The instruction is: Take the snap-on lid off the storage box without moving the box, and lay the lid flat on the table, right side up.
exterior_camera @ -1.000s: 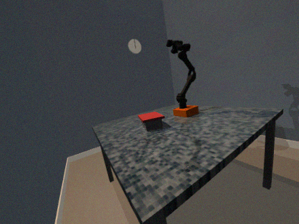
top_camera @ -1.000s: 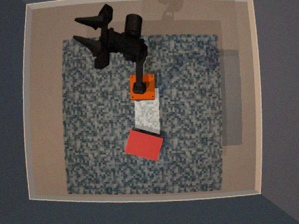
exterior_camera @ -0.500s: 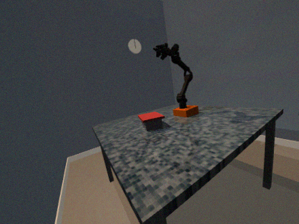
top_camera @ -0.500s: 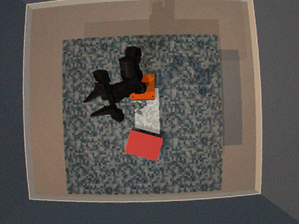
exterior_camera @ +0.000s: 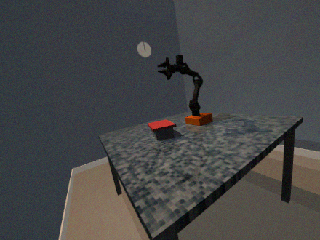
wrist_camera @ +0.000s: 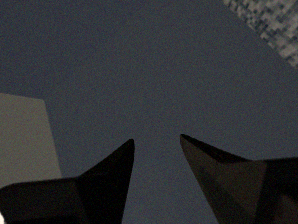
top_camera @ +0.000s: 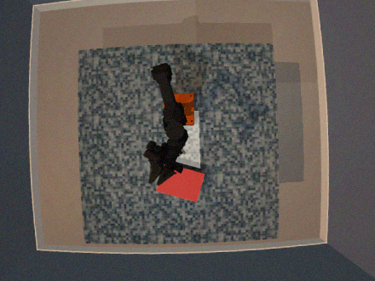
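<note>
Now: the lid 8 cm ahead of my gripper tip, 9 cm to the left of it and 44 cm below it. Round my gripper tip: storage box: 8 cm ahead, 9 cm to the left, 49 cm below.
</note>
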